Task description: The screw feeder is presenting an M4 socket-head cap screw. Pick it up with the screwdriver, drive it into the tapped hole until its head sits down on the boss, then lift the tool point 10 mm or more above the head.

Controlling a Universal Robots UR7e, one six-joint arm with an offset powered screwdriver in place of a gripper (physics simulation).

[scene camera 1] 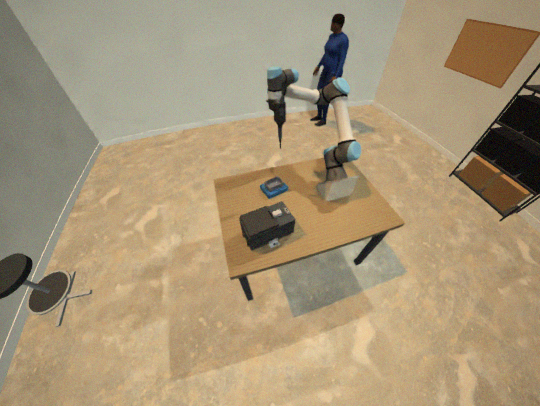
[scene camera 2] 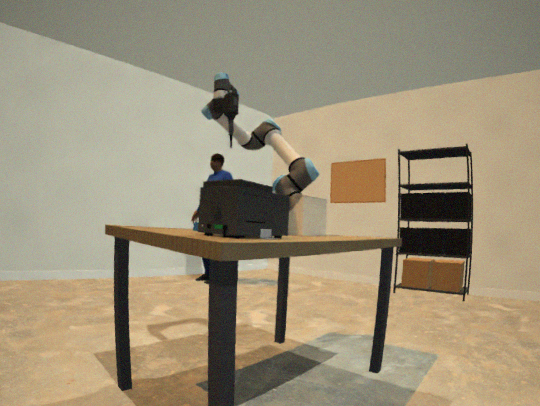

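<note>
My screwdriver point(scene camera 1: 280, 147) point(scene camera 2: 231, 145) points straight down, high above the table; whether its tip carries a screw is too small to tell. The black screw feeder point(scene camera 1: 260, 226) point(scene camera 2: 242, 207) stands near the table's front left in scene camera 1, with a light patch on its top; no screw can be made out on it. A blue fixture point(scene camera 1: 267, 193) holding a grey part point(scene camera 1: 274, 183) lies behind the feeder. The screwdriver is well apart from both. The tapped hole and boss are too small to make out. In scene camera 2 the feeder hides most of the fixture.
The wooden table point(scene camera 1: 320, 240) point(scene camera 2: 310, 248) carries the arm's base and a pale block point(scene camera 1: 341, 188) point(scene camera 2: 314, 216) beside it. A person in blue point(scene camera 1: 336, 52) point(scene camera 2: 220, 176) stands behind the table. A shelf rack point(scene camera 2: 434, 152) stands by the wall, and a stool point(scene camera 1: 14, 274) at the left.
</note>
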